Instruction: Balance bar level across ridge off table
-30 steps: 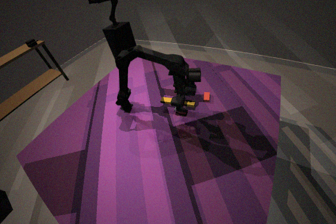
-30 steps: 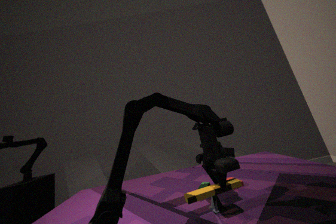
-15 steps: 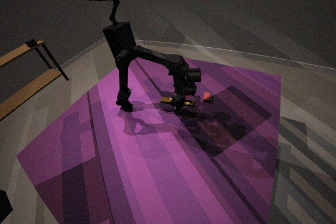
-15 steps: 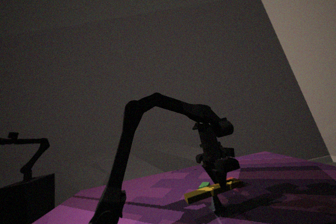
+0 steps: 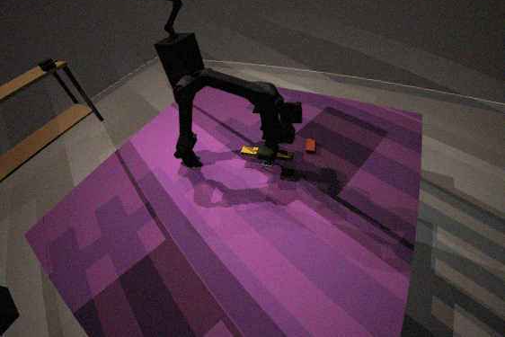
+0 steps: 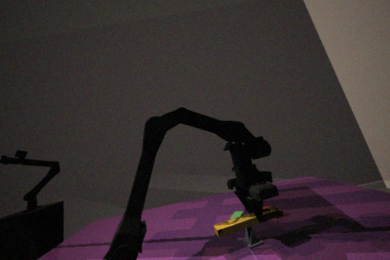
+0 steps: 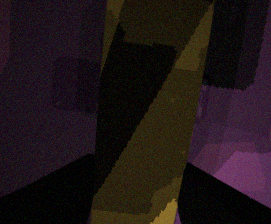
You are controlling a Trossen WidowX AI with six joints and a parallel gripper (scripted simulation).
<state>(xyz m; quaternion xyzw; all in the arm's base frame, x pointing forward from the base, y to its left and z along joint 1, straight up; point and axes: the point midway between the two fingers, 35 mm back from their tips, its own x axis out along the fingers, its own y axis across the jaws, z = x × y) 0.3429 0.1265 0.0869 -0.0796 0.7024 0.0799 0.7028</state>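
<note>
Now: the yellow bar 30 mm behind my gripper tip and 10 mm to the right of it. Round my gripper tip: red block (100 mm ahead, 130 mm to the left, 40 mm below); then green block (30 mm behind, 140 mm to the left, 40 mm below).
</note>
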